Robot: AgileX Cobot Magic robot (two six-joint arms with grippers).
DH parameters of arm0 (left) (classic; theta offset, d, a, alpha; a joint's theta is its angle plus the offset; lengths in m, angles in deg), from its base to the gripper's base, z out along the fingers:
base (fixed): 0 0 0 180
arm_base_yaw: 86.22 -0.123 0 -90
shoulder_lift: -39.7 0 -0.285 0
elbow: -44.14 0 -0.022 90
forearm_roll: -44.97 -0.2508 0 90
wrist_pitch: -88.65 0 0.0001 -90
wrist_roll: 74.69 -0.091 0 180
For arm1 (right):
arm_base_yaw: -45.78 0.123 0 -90
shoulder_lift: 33.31 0 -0.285 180
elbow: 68.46 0 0.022 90
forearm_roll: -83.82 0.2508 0 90
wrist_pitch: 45.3 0 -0.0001 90
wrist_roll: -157.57 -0.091 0 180
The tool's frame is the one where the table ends.
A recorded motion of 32 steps. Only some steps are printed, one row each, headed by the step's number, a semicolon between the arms.
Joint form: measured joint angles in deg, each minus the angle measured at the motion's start. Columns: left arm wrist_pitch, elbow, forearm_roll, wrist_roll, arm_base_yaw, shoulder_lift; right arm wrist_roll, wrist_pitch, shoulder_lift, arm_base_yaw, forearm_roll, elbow.
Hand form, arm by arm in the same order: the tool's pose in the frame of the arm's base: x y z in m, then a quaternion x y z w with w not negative. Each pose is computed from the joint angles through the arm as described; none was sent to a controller.
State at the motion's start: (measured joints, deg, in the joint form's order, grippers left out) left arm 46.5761 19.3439 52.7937 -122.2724 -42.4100 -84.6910; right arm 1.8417 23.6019 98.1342 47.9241 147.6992 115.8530
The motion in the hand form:
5: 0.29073 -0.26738 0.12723 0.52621 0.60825 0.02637 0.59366; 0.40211 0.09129 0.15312 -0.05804 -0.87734 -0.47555 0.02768
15: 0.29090 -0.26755 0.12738 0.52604 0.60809 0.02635 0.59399; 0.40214 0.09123 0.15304 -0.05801 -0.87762 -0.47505 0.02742
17: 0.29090 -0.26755 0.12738 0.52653 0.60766 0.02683 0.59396; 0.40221 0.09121 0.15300 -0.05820 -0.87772 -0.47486 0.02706
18: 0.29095 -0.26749 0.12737 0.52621 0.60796 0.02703 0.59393; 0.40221 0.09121 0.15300 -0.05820 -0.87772 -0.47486 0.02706
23: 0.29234 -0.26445 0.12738 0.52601 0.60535 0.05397 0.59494; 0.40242 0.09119 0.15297 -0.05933 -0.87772 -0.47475 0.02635
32: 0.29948 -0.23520 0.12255 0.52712 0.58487 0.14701 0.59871; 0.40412 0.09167 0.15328 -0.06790 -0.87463 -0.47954 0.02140
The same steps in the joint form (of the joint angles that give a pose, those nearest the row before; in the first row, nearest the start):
5: -0.22 0.00 -0.01 0.00 0.00 0.00; 0.00 0.00 0.00 0.00 -0.12 0.00
15: -0.22 0.06 -0.01 0.00 0.00 -0.01; 0.00 -0.05 0.00 0.00 -0.17 0.00
17: -0.22 0.06 -0.01 -0.09 0.00 -0.01; 0.00 -0.11 0.00 0.00 -0.17 0.00
18: -0.22 0.06 0.06 -0.12 0.00 -0.01; 0.00 -0.11 0.00 0.00 -0.17 0.00
23: -1.08 -0.18 3.58 -4.62 0.11 -0.01; -0.05 -0.23 0.00 0.00 -0.11 0.00
32: -7.96 -3.88 8.57 -15.80 -2.71 -0.01; -0.18 -0.81 0.07 0.00 1.01 0.00

